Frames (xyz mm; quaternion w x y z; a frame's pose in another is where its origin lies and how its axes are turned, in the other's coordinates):
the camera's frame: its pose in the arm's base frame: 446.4 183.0 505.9 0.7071 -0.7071 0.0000 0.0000
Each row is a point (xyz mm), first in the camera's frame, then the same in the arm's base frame.
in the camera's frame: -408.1 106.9 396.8
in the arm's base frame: 38.3 579.8 399.0
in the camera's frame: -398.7 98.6 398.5
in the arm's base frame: 47.7 581.5 407.3
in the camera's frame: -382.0 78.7 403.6
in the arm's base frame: 64.4 586.6 427.2
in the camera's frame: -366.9 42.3 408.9
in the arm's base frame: 79.5 591.9 463.6
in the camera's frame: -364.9 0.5 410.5
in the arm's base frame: 81.5 593.5 505.4
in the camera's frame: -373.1 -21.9 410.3
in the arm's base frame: 73.3 593.3 527.8
